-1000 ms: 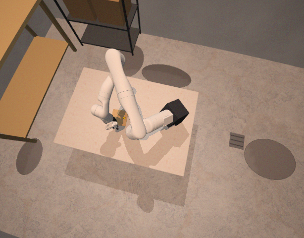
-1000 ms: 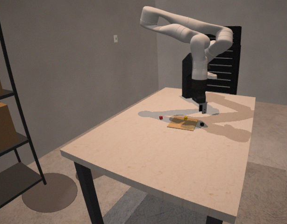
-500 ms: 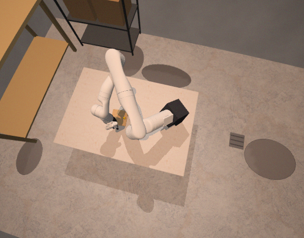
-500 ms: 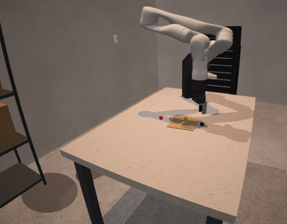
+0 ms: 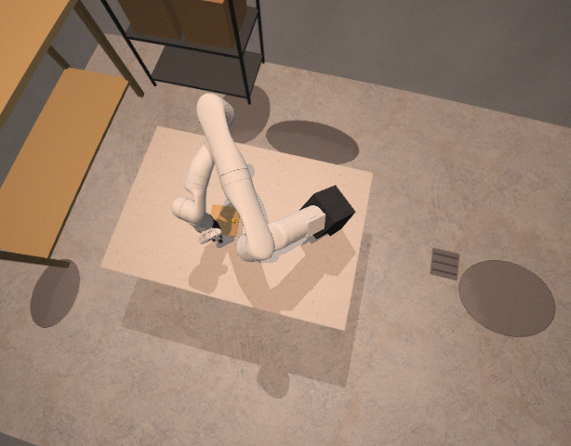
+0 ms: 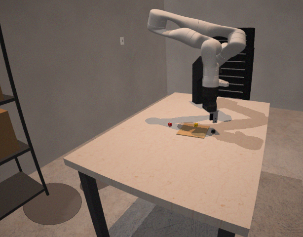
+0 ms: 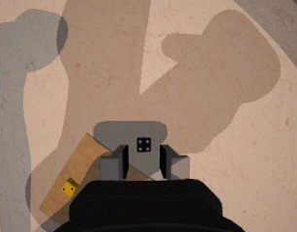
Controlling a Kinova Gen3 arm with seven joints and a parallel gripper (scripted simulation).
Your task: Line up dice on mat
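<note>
My hand is 7 cm above the black die. From my hand the other things lie so: tan mat (5 cm ahead, 9 cm to the right, 8 cm below); yellow die (11 cm to the right, 7 cm below); red die (10 cm ahead, 22 cm to the right, 7 cm below).
</note>
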